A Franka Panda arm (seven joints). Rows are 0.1 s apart.
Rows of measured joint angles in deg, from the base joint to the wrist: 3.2, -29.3, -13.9, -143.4, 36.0, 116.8, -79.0; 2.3, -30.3, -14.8, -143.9, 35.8, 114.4, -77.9; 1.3, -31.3, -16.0, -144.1, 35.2, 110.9, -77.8; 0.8, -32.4, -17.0, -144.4, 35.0, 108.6, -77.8; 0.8, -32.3, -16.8, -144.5, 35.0, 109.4, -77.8; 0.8, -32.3, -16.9, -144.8, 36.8, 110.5, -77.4; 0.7, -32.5, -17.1, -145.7, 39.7, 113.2, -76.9; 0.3, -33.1, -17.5, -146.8, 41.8, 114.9, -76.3; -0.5, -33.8, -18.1, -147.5, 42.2, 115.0, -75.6; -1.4, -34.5, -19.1, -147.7, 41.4, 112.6, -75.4; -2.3, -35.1, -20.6, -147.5, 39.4, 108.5, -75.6; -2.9, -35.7, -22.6, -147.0, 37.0, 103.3, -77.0; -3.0, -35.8, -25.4, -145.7, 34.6, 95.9, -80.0
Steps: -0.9, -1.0, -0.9, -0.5, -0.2, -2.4, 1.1; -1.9, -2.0, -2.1, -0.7, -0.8, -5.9, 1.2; -2.4, -3.1, -3.1, -1.0, -1.0, -8.2, 1.2; -2.4, -3.0, -2.9, -1.1, -1.0, -7.4, 1.2; -2.4, -3.0, -3.0, -1.4, 0.8, -6.3, 1.6; -2.5, -3.2, -3.2, -2.3, 3.7, -3.6, 2.1; -2.9, -3.8, -3.6, -3.4, 5.8, -1.9, 2.7; -3.7, -4.5, -4.2, -4.1, 6.2, -1.8, 3.4; -4.6, -5.2, -5.2, -4.3, 5.4, -4.2, 3.6; -5.5, -5.8, -6.7, -4.1, 3.4, -8.3, 3.4; -6.1, -6.4, -8.7, -3.6, 1.0, -13.5, 2.0; -6.2, -6.5, -11.5, -2.3, -1.4, -20.9, -1.0
